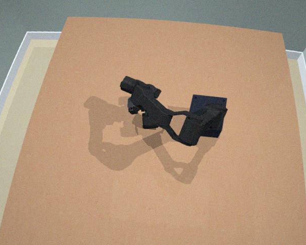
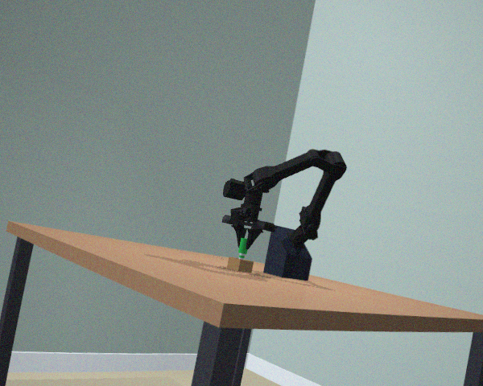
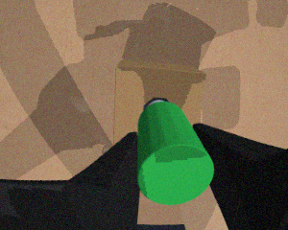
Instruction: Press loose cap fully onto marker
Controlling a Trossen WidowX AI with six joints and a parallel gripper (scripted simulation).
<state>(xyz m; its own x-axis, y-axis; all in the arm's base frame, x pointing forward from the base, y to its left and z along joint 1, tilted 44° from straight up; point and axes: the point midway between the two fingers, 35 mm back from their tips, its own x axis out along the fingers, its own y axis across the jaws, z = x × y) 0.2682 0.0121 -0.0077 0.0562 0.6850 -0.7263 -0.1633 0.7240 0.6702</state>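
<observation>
Right now my gripper tip is 10 mm below the green cap. From my gripper tip the other things lie so: holder block: 60 mm below.
</observation>
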